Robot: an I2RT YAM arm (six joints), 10 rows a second.
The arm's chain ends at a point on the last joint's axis. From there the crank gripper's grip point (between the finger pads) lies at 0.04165 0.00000 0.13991 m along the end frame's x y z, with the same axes.
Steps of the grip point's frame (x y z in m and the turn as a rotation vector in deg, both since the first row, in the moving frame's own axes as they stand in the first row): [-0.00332 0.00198 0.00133 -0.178 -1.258 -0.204]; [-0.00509 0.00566 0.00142 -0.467 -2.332 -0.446]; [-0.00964 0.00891 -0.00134 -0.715 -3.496 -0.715]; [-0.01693 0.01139 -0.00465 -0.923 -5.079 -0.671]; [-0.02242 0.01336 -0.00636 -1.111 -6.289 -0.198]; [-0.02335 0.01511 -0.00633 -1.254 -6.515 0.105]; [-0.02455 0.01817 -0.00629 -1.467 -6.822 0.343]
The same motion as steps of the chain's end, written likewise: [-0.00024 0.00169 0.00045 -0.178 -1.258 -0.204]; [0.00063 0.00482 -0.00016 -0.467 -2.332 -0.446]; [-0.00104 0.00762 -0.00361 -0.715 -3.496 -0.715]; [-0.00439 0.00952 -0.00777 -0.923 -5.079 -0.671]; [-0.00685 0.01073 -0.01006 -1.111 -6.289 -0.198]; [-0.00720 0.01194 -0.01012 -1.254 -6.515 0.105]; [-0.00763 0.01433 -0.01020 -1.467 -6.822 0.343]
